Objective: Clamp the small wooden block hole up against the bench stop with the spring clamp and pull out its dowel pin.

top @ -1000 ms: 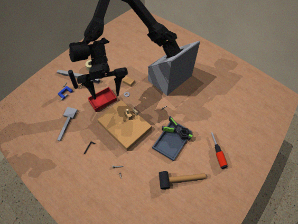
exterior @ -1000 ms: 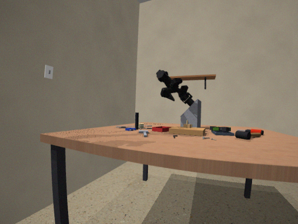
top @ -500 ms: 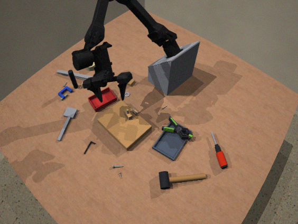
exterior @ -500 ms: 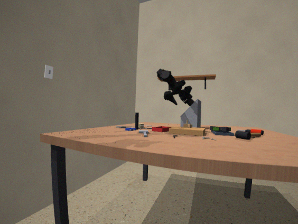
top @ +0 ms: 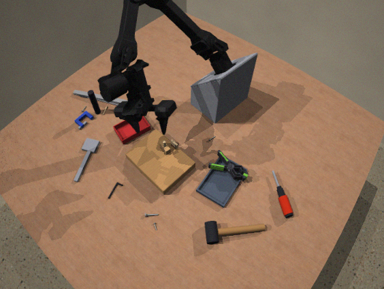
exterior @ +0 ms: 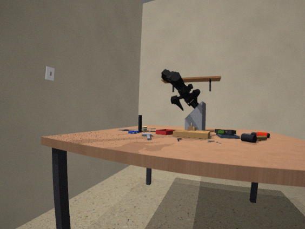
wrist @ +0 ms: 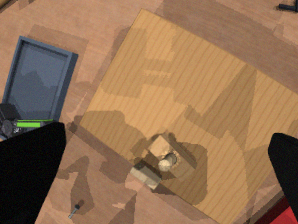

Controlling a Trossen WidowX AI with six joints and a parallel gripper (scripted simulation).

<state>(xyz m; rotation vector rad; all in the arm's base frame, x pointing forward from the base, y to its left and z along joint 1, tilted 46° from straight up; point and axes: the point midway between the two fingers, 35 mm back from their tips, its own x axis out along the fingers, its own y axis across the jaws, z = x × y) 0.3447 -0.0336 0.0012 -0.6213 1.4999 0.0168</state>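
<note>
Now: the dowel pin 40 mm behind my hand, 20 mm to the left of it and 150 mm below it. The rest, counted from my hand: small wooden block (40 mm behind, 20 mm to the left, 160 mm below); then wooden board (30 mm to the left, 190 mm below); then bench stop (70 mm behind, 30 mm to the left, 160 mm below).
</note>
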